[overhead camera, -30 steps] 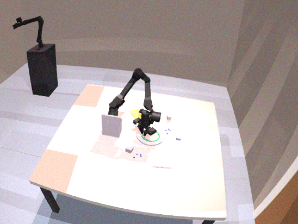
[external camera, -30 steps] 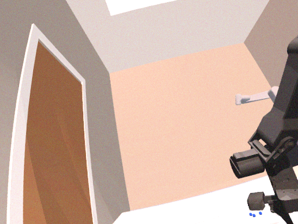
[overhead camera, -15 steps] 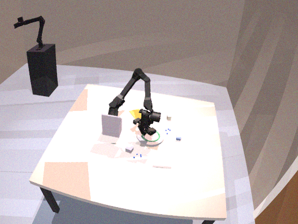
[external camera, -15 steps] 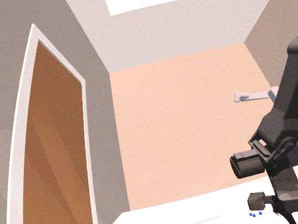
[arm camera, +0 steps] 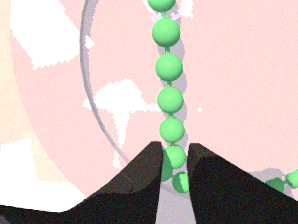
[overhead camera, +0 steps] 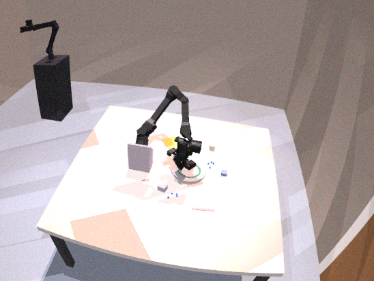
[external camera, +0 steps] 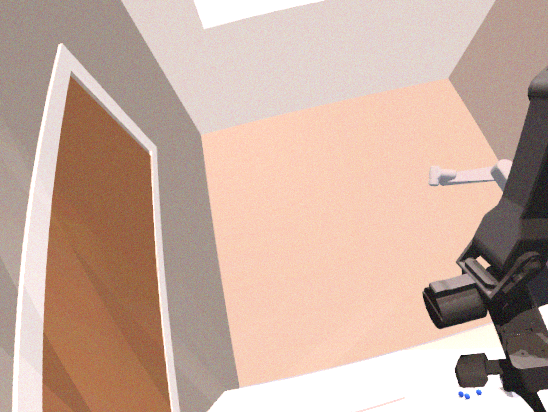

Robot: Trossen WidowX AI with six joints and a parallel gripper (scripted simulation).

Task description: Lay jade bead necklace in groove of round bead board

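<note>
My gripper tip is 50 mm short of the round white bead board and 10 mm to the right of it. Round my gripper tip: yellow sheet: 260 mm to the left, 90 mm behind, 10 mm below; then blue block: 260 mm ahead, 40 mm to the left, 10 mm below; then cream block: 260 mm to the left, 170 mm ahead.
</note>
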